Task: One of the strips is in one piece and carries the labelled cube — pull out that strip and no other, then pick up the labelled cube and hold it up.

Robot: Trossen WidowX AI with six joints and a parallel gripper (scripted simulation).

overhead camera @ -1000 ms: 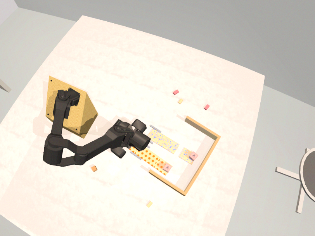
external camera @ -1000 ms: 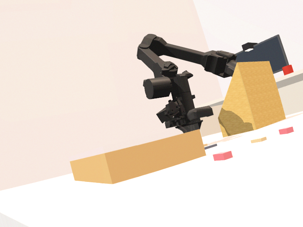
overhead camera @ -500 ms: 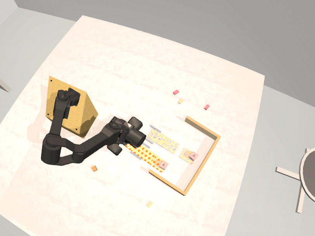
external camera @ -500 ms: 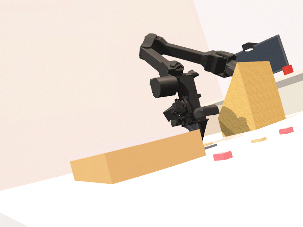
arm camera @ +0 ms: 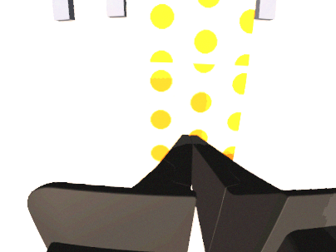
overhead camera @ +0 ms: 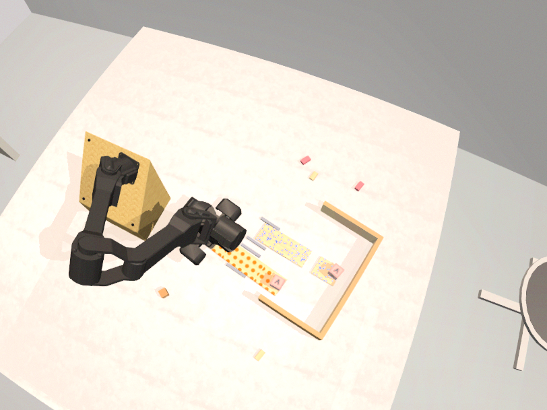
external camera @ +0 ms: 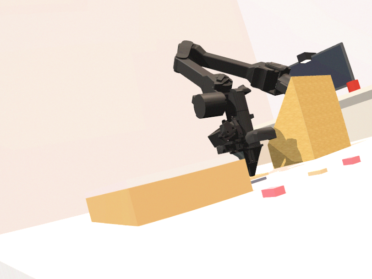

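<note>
The orange-dotted strip is 100 mm ahead of my gripper tip and 10 mm to the right of it. Round my gripper tip: blue-speckled strip (170 mm ahead, 80 mm to the left).
</note>
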